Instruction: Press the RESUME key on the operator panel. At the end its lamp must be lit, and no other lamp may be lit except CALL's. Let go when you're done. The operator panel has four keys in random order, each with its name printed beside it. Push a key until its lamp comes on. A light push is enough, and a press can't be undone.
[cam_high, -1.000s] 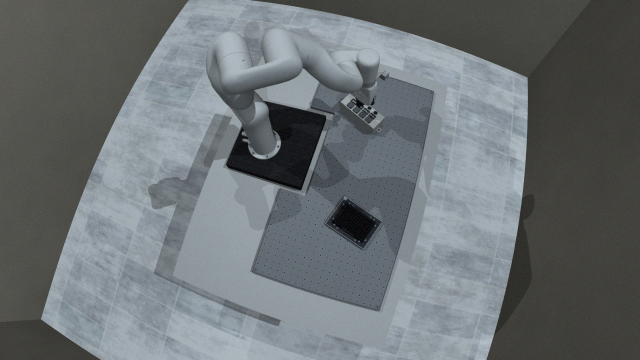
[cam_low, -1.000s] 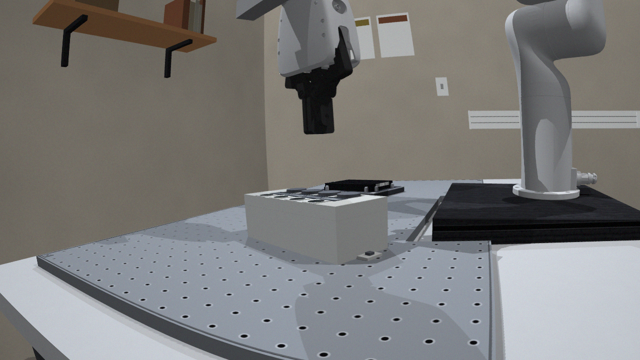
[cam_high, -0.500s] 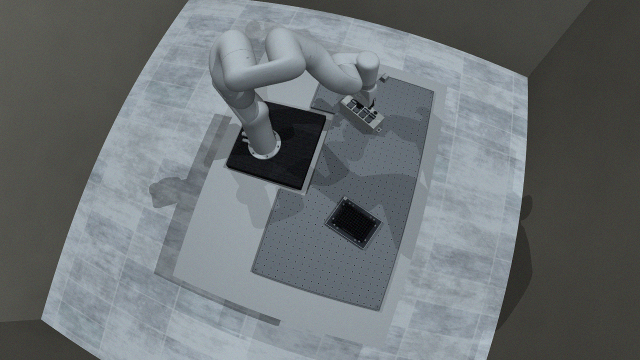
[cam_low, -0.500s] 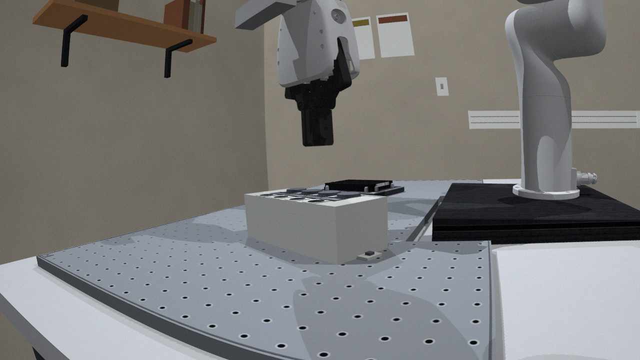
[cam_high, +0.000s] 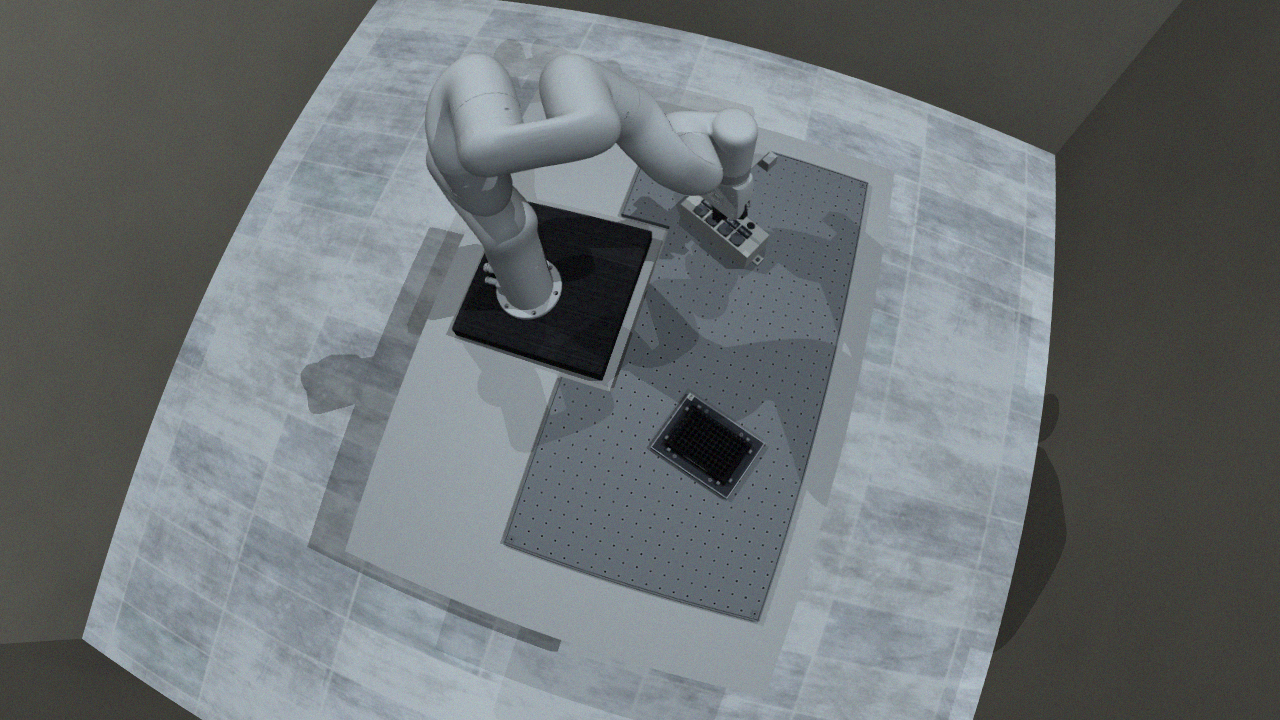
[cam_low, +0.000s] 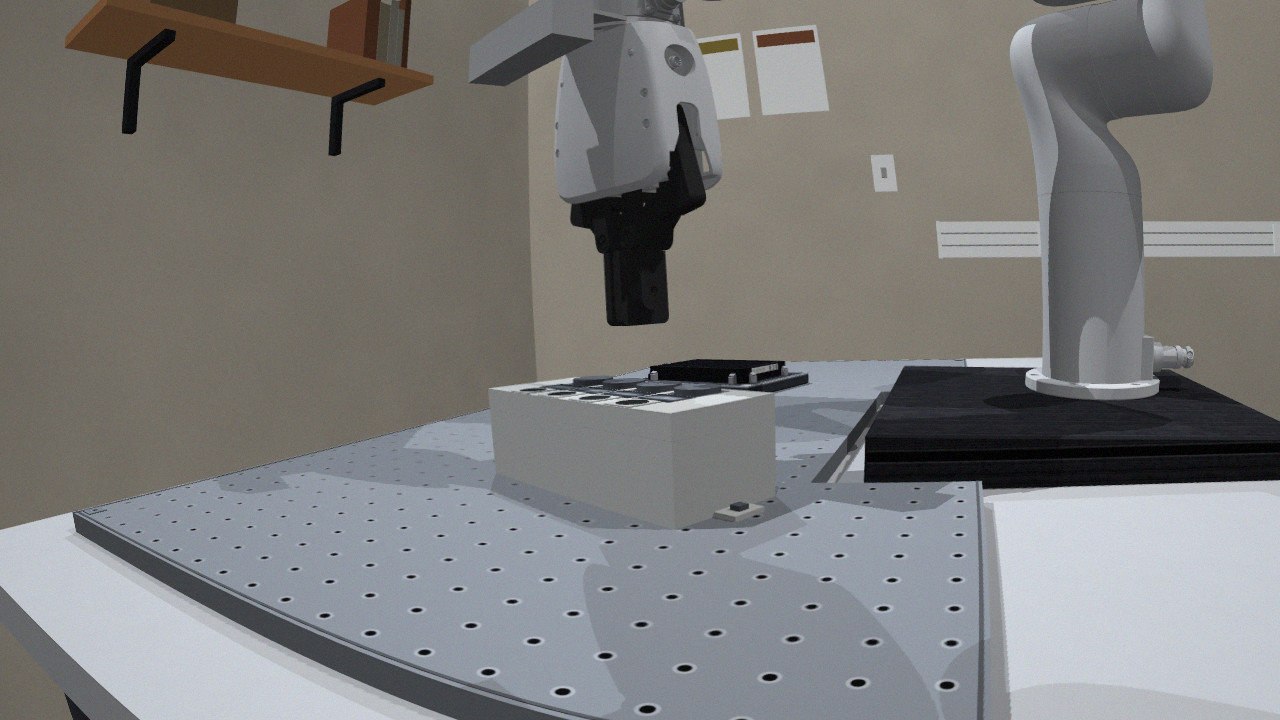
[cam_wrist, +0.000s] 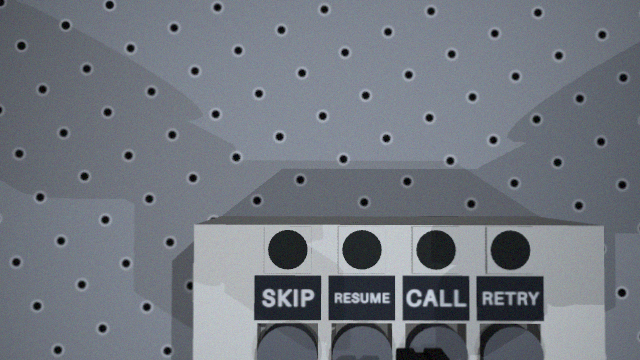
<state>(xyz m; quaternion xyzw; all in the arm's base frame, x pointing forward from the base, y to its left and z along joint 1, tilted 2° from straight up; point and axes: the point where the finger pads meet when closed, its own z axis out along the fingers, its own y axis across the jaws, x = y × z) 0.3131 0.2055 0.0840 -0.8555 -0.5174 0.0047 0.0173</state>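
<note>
The operator panel lies 70 mm below my hand. Also, from my hand: black perforated tray (400 mm to the right, 90 mm below, 80 mm ahead).
</note>
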